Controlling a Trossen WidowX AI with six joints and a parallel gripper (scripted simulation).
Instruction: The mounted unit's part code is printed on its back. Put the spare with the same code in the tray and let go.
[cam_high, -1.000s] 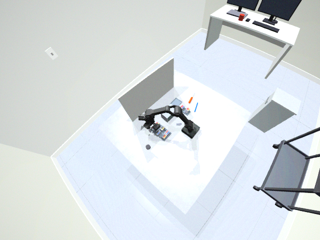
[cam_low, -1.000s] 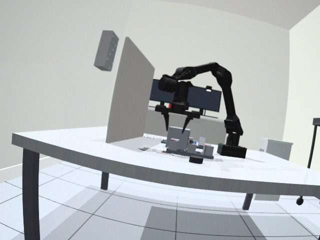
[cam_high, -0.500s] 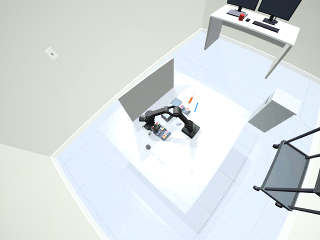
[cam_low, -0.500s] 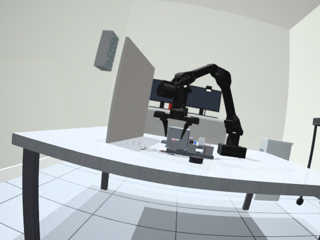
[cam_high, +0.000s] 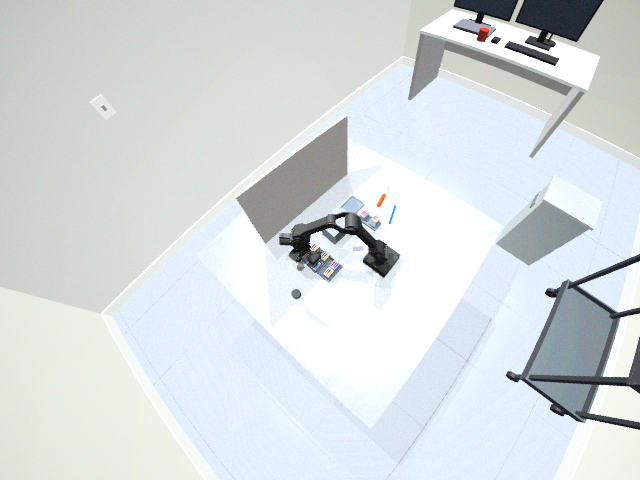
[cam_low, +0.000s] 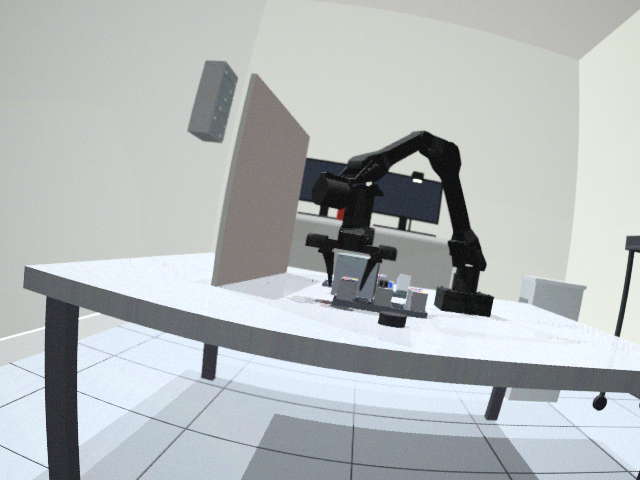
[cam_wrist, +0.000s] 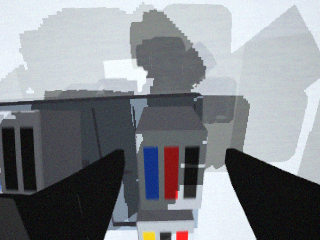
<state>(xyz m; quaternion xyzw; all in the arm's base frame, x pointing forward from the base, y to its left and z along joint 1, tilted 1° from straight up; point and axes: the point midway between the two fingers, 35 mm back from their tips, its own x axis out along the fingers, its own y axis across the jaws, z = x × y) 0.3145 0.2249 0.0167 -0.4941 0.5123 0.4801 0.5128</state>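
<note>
My gripper tip is 20 mm past the grey mounted unit, 230 mm to the left of it and 20 mm below it. From my gripper tip the other things lie so: beige panel (230 mm ahead, 260 mm to the right, 190 mm above); dark round puck (90 mm behind, 190 mm to the left, 30 mm below).
</note>
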